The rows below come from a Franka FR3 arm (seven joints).
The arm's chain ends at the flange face. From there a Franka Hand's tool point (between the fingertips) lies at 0.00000 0.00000 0.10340 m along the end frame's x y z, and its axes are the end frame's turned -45 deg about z.
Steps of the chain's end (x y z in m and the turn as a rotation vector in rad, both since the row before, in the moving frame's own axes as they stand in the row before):
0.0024 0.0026 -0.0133 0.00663 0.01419 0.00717
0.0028 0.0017 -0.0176 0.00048 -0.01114 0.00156
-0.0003 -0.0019 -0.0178 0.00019 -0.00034 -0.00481
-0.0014 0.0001 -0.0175 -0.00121 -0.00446 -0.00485
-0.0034 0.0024 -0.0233 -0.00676 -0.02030 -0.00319
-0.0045 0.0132 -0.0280 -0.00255 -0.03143 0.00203
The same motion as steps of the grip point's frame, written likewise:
0.0014 0.0041 -0.0133 -0.00535 0.01472 0.00717
0.0000 0.0023 -0.0176 0.00822 -0.00754 0.00156
0.0011 -0.0016 -0.0178 0.00037 -0.00011 -0.00481
-0.0015 -0.0012 -0.0175 0.00230 -0.00401 -0.00485
-0.0061 -0.0017 -0.0233 0.00957 -0.01913 -0.00319
-0.0150 0.0040 -0.0281 0.02042 -0.02403 0.00203

